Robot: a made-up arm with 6 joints. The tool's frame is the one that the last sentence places.
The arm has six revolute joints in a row. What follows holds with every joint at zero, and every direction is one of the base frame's. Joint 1 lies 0.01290 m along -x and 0.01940 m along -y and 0.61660 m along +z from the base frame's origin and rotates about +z. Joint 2 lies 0.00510 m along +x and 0.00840 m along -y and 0.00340 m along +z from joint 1 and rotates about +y. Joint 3 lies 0.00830 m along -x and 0.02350 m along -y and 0.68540 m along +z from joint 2 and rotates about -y. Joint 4 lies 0.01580 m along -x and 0.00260 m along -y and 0.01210 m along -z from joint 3 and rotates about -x. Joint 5 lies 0.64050 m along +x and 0.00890 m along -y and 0.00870 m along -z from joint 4 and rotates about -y. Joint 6 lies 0.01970 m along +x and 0.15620 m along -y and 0.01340 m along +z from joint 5 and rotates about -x. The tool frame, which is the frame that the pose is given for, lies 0.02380 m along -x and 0.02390 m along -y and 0.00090 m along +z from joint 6; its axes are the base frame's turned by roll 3.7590, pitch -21.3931 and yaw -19.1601 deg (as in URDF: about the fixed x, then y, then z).
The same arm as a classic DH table. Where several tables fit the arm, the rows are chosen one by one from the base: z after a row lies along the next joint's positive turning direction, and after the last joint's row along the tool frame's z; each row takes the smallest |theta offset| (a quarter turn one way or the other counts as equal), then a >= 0, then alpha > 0; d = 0 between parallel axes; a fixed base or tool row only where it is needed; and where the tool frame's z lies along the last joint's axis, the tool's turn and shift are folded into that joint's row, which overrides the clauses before.
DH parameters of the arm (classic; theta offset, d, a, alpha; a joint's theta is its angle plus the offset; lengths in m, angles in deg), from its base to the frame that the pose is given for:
base (fixed): 56.38 0.0000 -0.0233 0.00
joint 1: -56.38 0.6200 0.0051 -90.00
joint 2: 89.31 0.0000 -0.6855 180.00
joint 3: -0.69 0.0345 0.0121 90.00
joint 4: 0.00 -0.6247 0.0087 -90.00
joint 5: 0.00 0.1651 -0.0134 90.00
joint 6: -86.46 0.0043 -0.0239 68.57
tool (fixed): -109.12 -0.0006 0.0000 0.00

